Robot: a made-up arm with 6 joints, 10 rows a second.
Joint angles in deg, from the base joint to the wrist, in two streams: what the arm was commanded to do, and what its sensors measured. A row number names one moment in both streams.
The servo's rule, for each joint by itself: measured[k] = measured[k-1] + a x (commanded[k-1-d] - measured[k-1]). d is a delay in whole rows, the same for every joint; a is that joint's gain. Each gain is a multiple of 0.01, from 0.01 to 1. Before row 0 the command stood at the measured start. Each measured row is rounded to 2 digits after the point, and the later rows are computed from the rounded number. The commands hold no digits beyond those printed.
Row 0, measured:
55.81, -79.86, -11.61, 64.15, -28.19, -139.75
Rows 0 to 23, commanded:
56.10, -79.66, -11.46, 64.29, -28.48, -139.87
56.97, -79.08, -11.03, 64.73, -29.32, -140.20
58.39, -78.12, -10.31, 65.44, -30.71, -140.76
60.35, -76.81, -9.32, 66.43, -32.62, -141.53
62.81, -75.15, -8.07, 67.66, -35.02, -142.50
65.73, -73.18, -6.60, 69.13, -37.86, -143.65
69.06, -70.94, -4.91, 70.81, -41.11, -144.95
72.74, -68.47, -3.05, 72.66, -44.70, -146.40
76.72, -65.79, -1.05, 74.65, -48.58, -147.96
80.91, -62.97, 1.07, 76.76, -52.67, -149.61
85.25, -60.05, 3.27, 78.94, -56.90, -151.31
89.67, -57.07, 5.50, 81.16, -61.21, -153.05
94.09, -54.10, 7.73, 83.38, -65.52, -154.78
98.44, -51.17, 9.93, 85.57, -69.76, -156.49
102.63, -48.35, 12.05, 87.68, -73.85, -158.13
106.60, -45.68, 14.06, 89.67, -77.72, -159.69
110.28, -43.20, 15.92, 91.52, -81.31, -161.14
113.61, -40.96, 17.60, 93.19, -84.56, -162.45
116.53, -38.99, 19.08, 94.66, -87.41, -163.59
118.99, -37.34, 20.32, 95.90, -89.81, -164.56
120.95, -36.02, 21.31, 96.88, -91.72, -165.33
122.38, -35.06, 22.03, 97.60, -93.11, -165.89
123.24, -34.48, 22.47, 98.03, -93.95, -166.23
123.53, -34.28, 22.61, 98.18, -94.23, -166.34
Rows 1 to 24, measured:
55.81, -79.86, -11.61, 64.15, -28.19, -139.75
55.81, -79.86, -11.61, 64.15, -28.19, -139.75
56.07, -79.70, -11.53, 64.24, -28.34, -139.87
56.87, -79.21, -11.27, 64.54, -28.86, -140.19
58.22, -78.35, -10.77, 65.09, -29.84, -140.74
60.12, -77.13, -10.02, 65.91, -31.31, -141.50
62.51, -75.57, -9.01, 66.98, -33.28, -142.46
65.38, -73.68, -7.76, 68.29, -35.71, -143.60
68.66, -71.52, -6.28, 69.83, -38.57, -144.90
72.29, -69.11, -4.60, 71.56, -41.82, -146.34
76.23, -66.49, -2.75, 73.44, -45.40, -147.90
80.40, -63.71, -0.76, 75.47, -49.25, -149.54
84.72, -60.82, 1.34, 77.59, -53.30, -151.24
89.13, -57.86, 3.50, 79.77, -57.49, -152.98
93.54, -54.89, 5.70, 81.97, -61.75, -154.71
97.90, -51.95, 7.90, 84.17, -66.00, -156.42
102.11, -49.11, 10.06, 86.31, -70.16, -158.06
106.11, -46.40, 12.14, 88.36, -74.17, -159.62
109.82, -43.87, 14.11, 90.29, -77.95, -161.08
113.19, -41.57, 15.92, 92.06, -81.45, -162.40
116.16, -39.53, 17.56, 93.65, -84.61, -163.54
118.68, -37.80, 19.00, 95.02, -87.37, -164.52
120.70, -36.39, 20.20, 96.15, -89.68, -165.30
122.20, -35.34, 21.15, 97.03, -91.50, -165.87
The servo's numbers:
d 2
a 0.89 0.79 0.52 0.61 0.53 0.96

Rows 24 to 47, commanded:
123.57, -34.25, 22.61, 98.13, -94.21, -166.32
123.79, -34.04, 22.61, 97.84, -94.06, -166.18
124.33, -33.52, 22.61, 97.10, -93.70, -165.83
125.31, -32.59, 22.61, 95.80, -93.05, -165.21
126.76, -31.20, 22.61, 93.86, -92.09, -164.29
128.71, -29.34, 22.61, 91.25, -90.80, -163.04
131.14, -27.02, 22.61, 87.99, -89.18, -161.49
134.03, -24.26, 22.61, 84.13, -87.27, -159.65
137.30, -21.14, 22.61, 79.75, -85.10, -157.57
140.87, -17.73, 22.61, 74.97, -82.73, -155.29
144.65, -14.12, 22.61, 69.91, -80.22, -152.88
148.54, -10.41, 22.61, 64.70, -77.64, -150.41
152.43, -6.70, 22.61, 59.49, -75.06, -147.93
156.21, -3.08, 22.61, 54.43, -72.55, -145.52
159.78, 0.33, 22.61, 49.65, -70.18, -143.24
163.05, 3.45, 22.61, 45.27, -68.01, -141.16
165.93, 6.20, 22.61, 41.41, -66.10, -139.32
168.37, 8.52, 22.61, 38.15, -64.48, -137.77
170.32, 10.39, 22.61, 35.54, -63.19, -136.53
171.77, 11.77, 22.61, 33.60, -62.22, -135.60
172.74, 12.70, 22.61, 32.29, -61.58, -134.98
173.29, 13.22, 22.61, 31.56, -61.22, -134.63
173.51, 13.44, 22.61, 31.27, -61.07, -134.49
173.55, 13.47, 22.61, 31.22, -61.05, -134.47
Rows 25 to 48, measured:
123.13, -34.66, 21.84, 97.64, -92.80, -166.22
123.49, -34.36, 22.24, 97.97, -93.56, -166.34
123.56, -34.27, 22.43, 98.07, -93.90, -166.32
123.76, -34.09, 22.52, 97.93, -93.98, -166.19
124.27, -33.64, 22.57, 97.42, -93.83, -165.84
125.20, -32.81, 22.59, 96.43, -93.42, -165.24
126.59, -31.54, 22.60, 94.86, -92.72, -164.33
128.48, -29.80, 22.61, 92.66, -91.70, -163.09
130.85, -27.60, 22.61, 89.81, -90.36, -161.55
133.68, -24.96, 22.61, 86.35, -88.72, -159.73
136.90, -21.94, 22.61, 82.32, -86.80, -157.66
140.43, -18.61, 22.61, 77.84, -84.64, -155.38
144.19, -15.06, 22.61, 73.00, -82.30, -152.98
148.06, -11.39, 22.61, 67.94, -79.83, -150.51
151.95, -7.68, 22.61, 62.79, -77.30, -148.03
155.74, -4.05, 22.61, 57.69, -74.78, -145.62
159.34, -0.59, 22.61, 52.79, -72.34, -143.34
162.64, 2.60, 22.61, 48.20, -70.05, -141.25
165.57, 5.44, 22.61, 44.06, -67.96, -139.40
168.06, 7.87, 22.61, 40.45, -66.12, -137.84
170.07, 9.86, 22.61, 37.45, -64.57, -136.58
171.58, 11.37, 22.61, 35.10, -63.32, -135.64
172.61, 12.42, 22.61, 33.39, -62.40, -135.01
173.22, 13.05, 22.61, 32.27, -61.77, -134.65

